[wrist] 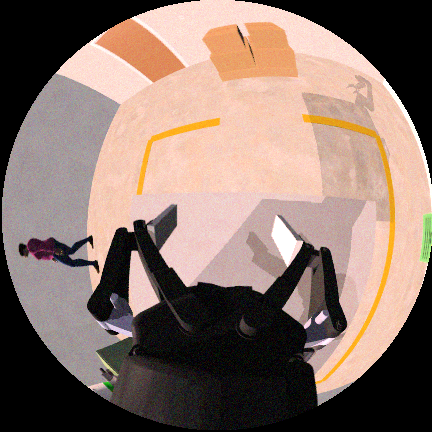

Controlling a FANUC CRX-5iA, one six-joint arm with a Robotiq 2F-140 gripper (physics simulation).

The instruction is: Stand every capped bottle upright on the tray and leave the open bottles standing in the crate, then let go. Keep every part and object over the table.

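Places are measured from the arm's base along level axes (x ahead, y left, z up), in metres.
Pixels of known places: gripper, fingertip midpoint: (225, 220).
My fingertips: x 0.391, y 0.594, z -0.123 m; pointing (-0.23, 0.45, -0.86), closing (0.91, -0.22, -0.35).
Note:
Behind a point stands the place of what it marks.
My gripper (225, 220) @(x 0.391, y 0.594, z -0.123 m) is wide open, with its two pads apart and no object between them, above the pale table top (200, 207) @(x 0.248, y 0.662, z -0.338 m). At the lower left, part of a dark green box-like object (118, 354) @(x -0.049, y 0.148, z -0.084 m) shows from behind the gripper body; I cannot tell whether it is the crate or the tray. Small grey shapes (107, 373) @(x -0.083, y 0.044, z 0.025 m) and a bright green bit are beside it, too small to identify. No bottle can be made out in the wrist view, and the gripper body hides much of the lower part.
A cardboard box (255, 62) stands on the floor beyond the table's far edge. A yellow line (392, 215) runs on the floor around the table. A person (55, 251) is on the grey floor at the left. Shadows of the arm and gripper fall across the table's right part.

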